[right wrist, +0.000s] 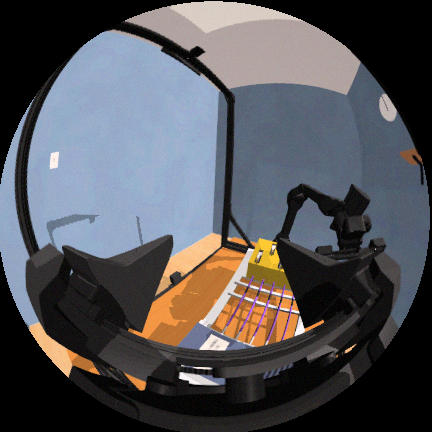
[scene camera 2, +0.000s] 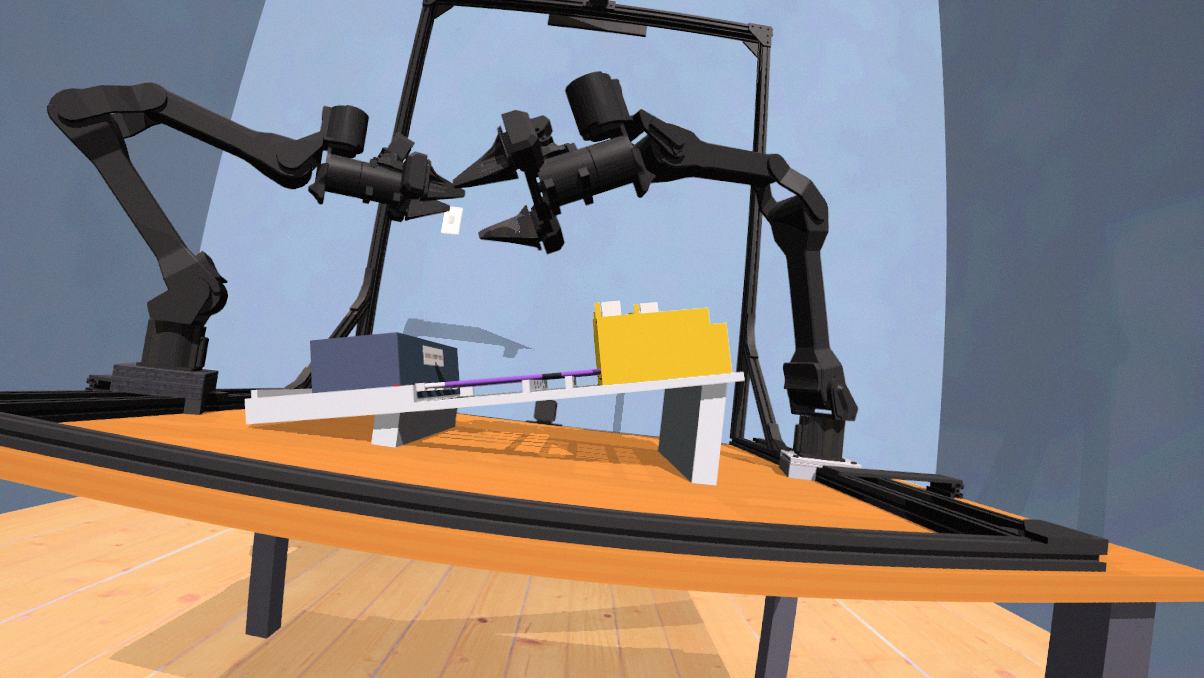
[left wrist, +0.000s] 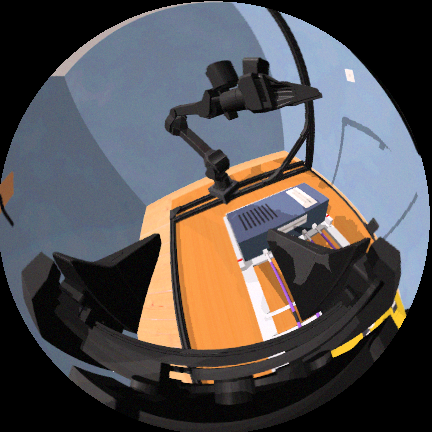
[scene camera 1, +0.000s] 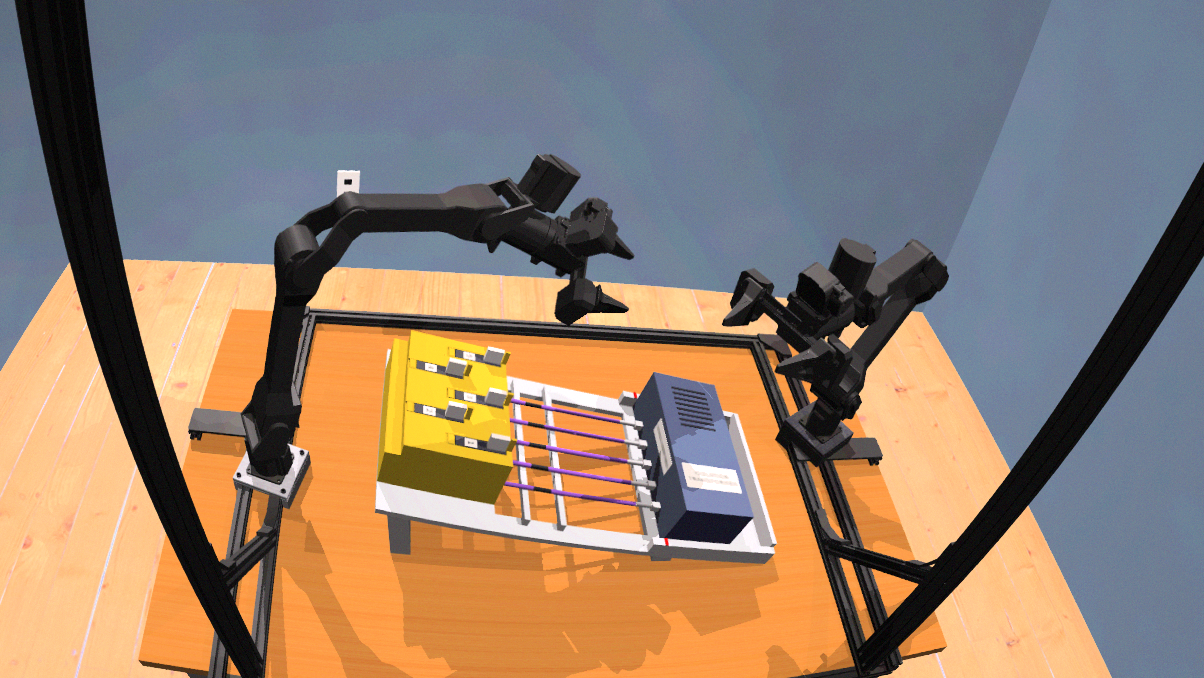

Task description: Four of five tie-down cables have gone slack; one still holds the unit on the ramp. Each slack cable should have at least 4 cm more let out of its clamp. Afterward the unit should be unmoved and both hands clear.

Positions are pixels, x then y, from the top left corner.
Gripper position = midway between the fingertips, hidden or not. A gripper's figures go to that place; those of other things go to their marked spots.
Scene:
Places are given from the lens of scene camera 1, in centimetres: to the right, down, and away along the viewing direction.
my left gripper (scene camera 1: 629, 283): 4, -8, 112
my right gripper (scene camera 1: 749, 345): 17, 1, 91

